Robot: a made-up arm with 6 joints.
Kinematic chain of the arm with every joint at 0, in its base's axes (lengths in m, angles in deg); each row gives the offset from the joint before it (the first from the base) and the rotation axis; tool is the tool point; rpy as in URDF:
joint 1: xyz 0 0 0.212 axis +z
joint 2: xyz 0 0 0 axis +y
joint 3: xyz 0.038 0 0.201 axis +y
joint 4: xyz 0.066 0 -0.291 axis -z
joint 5: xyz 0 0 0 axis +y
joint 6: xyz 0.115 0 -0.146 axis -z
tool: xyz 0 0 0 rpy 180 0 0
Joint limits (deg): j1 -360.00..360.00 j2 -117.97..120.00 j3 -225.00..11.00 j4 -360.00..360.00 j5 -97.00..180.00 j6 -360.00..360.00
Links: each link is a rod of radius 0.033 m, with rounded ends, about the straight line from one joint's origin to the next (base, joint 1, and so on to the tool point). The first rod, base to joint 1, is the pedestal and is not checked.
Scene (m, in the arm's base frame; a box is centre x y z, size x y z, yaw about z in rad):
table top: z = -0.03
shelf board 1: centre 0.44 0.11 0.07 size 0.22 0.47 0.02 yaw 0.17
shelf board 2: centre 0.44 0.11 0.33 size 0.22 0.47 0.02 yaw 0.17
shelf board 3: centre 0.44 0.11 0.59 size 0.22 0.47 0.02 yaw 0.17
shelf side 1: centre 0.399 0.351 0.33 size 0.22 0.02 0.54 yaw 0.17
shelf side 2: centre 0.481 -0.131 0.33 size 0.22 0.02 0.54 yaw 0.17
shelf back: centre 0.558 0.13 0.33 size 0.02 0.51 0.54 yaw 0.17
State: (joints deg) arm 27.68 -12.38 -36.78 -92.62 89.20 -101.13
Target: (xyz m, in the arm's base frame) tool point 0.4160 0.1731 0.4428
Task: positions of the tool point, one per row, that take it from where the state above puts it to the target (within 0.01 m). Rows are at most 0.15 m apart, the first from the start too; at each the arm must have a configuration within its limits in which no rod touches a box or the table.
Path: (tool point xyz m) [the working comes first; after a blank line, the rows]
Joints at the target: 37.65 -12.62 -68.33 -104.17 78.75 -101.13
Straight joint move there: touches shelf board 2.

1: 0.3372 0.0303 0.2079
2: 0.2931 0.0225 0.2073
3: 0.2464 0.0125 0.2046
4: 0.2524 0.1036 0.3150
5: 0.2105 0.1378 0.4428
6: 0.2704 0.1591 0.4689
7: 0.3394 0.1740 0.4712
8: 0.4160 0.1731 0.4428

